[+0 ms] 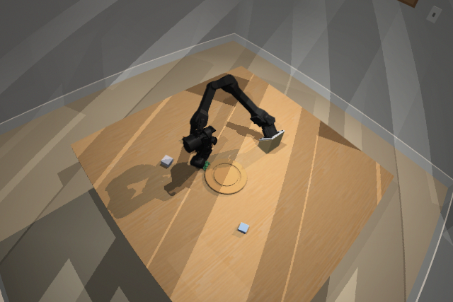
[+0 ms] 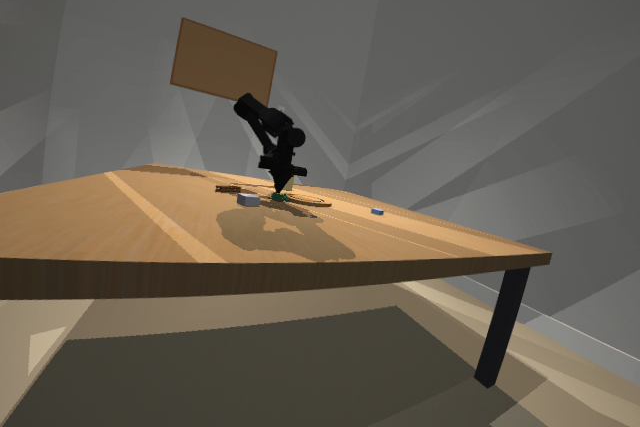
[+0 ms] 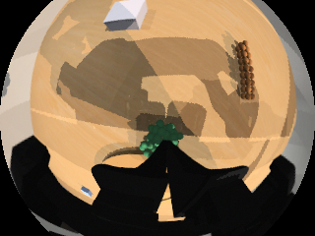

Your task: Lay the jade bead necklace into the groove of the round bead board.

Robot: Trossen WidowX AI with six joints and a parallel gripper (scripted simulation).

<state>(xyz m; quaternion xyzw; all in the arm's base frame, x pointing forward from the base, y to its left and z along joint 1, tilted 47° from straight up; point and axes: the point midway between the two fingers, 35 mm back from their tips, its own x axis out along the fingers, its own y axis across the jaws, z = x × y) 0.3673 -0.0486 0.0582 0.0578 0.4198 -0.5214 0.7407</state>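
Right now my gripper tip is 12 cm to the right of the round wooden bead board, 6 cm past it and 1 cm above it. The rest, counted from my gripper tip: blue block (38 cm to the left, 4 cm ahead, 1 cm below); pale grey block (15 cm ahead, 10 cm to the right, 1 cm below).
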